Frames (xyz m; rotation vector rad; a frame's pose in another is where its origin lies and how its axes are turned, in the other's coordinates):
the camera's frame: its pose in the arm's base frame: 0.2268 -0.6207 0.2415 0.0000 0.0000 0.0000
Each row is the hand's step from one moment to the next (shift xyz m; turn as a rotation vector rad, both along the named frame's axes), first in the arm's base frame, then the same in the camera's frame.
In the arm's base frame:
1: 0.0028 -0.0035 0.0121 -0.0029 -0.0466 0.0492
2: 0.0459 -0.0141 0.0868 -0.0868 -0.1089 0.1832
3: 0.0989 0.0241 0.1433 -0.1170 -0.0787 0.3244
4: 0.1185 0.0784 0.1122 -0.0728 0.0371 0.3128
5: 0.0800 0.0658 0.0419 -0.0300 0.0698 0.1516
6: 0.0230 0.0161 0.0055 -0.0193 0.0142 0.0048
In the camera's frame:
1: 0.0028 -0.0035 0.0121 -0.0029 -0.0466 0.0492
2: 0.0459 -0.0141 0.0868 -0.0868 -0.1089 0.1832
3: 0.0989 0.0241 0.1433 -0.1170 -0.0787 0.3244
4: 0.1185 0.0784 0.1122 -0.0728 0.0371 0.3128
5: 0.0800 0.0658 0.0419 -0.0300 0.0698 0.1516
6: 0.0230 0.0161 0.0055 -0.0193 0.0142 0.0048

